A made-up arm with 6 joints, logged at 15 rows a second.
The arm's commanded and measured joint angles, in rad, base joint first. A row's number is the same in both.
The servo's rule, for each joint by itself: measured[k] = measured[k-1] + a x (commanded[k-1-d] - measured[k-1]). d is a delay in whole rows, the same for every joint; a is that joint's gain. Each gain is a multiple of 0.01, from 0.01 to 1. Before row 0 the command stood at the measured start. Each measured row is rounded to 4 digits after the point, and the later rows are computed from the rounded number. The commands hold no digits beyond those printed.
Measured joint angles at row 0: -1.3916, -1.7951, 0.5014, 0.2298, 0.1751, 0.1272
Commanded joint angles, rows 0 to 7: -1.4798, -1.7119, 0.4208, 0.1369, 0.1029, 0.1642; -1.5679, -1.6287, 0.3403, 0.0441, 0.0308, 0.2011; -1.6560, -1.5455, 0.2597, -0.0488, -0.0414, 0.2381; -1.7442, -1.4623, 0.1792, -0.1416, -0.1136, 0.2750; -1.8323, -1.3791, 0.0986, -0.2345, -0.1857, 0.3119; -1.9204, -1.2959, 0.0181, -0.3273, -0.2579, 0.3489; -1.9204, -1.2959, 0.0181, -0.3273, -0.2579, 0.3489; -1.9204, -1.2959, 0.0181, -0.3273, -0.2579, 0.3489
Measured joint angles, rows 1 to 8: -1.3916, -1.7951, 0.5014, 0.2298, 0.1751, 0.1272; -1.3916, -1.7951, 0.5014, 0.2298, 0.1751, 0.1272; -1.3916, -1.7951, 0.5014, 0.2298, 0.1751, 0.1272; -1.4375, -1.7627, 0.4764, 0.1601, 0.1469, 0.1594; -1.5053, -1.7104, 0.4342, 0.0731, 0.1016, 0.1957; -1.5837, -1.6461, 0.3801, -0.0183, 0.0458, 0.2326; -1.6672, -1.5744, 0.3178, -0.1108, -0.0164, 0.2695; -1.7531, -1.4982, 0.2498, -0.2036, -0.0824, 0.3064
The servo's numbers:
d 3
a 0.52 0.39 0.31 0.75 0.39 0.87

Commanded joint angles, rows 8 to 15: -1.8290, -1.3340, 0.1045, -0.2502, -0.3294, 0.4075; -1.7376, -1.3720, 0.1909, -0.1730, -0.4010, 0.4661; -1.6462, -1.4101, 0.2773, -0.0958, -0.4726, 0.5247; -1.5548, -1.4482, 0.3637, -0.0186, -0.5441, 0.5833; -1.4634, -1.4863, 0.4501, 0.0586, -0.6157, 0.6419; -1.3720, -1.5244, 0.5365, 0.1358, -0.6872, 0.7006; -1.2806, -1.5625, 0.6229, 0.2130, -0.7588, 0.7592; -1.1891, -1.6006, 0.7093, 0.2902, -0.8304, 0.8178
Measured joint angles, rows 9 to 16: -1.8401, -1.4193, 0.1780, -0.2964, -0.1508, 0.3434; -1.8819, -1.3712, 0.1284, -0.3196, -0.1926, 0.3482; -1.9019, -1.3418, 0.0942, -0.3254, -0.2181, 0.3488; -1.8640, -1.3388, 0.0974, -0.2690, -0.2615, 0.3999; -1.7983, -1.3517, 0.1264, -0.1970, -0.3159, 0.4575; -1.7192, -1.3745, 0.1732, -0.1211, -0.3770, 0.5160; -1.6337, -1.4032, 0.2323, -0.0442, -0.4422, 0.5746; -1.5451, -1.4356, 0.2998, 0.0329, -0.5099, 0.6332
